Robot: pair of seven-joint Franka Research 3 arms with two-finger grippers.
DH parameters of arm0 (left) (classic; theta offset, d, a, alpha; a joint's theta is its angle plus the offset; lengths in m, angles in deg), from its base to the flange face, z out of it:
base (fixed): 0 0 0 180
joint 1: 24.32 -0.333 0 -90
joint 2: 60.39 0 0 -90
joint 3: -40.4 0.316 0.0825 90
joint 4: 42.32 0 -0.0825 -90
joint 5: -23.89 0.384 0 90
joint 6: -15.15 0 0.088 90
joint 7: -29.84 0.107 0 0
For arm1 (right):
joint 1: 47.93 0.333 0 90
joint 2: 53.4 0 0 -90
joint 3: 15.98 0.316 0.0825 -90
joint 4: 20.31 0 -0.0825 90
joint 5: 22.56 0.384 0 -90
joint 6: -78.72 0 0.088 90
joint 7: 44.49 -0.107 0 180
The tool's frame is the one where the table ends.
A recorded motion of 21 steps. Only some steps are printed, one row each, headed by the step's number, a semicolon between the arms.
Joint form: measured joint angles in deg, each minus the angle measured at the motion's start. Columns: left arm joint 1, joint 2, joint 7, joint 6, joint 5, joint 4, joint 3; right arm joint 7, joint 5, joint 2, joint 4, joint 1, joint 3, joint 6.
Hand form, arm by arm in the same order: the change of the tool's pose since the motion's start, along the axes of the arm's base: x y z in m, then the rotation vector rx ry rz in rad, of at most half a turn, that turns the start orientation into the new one. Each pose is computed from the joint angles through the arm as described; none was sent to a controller.
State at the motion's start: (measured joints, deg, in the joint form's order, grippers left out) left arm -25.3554 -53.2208 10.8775 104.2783 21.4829 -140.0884 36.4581; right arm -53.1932 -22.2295 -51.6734 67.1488 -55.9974 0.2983 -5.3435
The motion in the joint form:
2: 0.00 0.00 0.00 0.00 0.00 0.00 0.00; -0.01 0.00 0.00 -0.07 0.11 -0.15 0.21
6: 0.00 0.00 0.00 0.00 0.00 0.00 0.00; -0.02 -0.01 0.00 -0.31 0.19 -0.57 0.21
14: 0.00 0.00 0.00 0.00 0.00 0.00 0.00; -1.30 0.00 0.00 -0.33 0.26 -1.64 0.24
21: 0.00 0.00 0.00 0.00 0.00 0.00 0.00; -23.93 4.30 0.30 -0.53 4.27 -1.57 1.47
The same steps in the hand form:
2: 0.0000 0.0000 0.0000 0.0000 0.0000 0.0000; -0.0003 -0.0004 0.0003 -0.0003 0.0024 -0.0009
6: 0.0000 0.0000 0.0000 0.0000 0.0000 0.0000; 0.0001 -0.0037 0.0022 0.0004 -0.0018 -0.0070
14: 0.0000 0.0000 0.0000 0.0000 0.0000 0.0000; 0.0013 -0.0131 0.0024 0.0004 -0.0018 -0.0467
21: 0.0000 0.0000 0.0000 0.0000 0.0000 0.0000; -0.0105 0.0328 0.0052 0.0530 0.0345 -0.3631

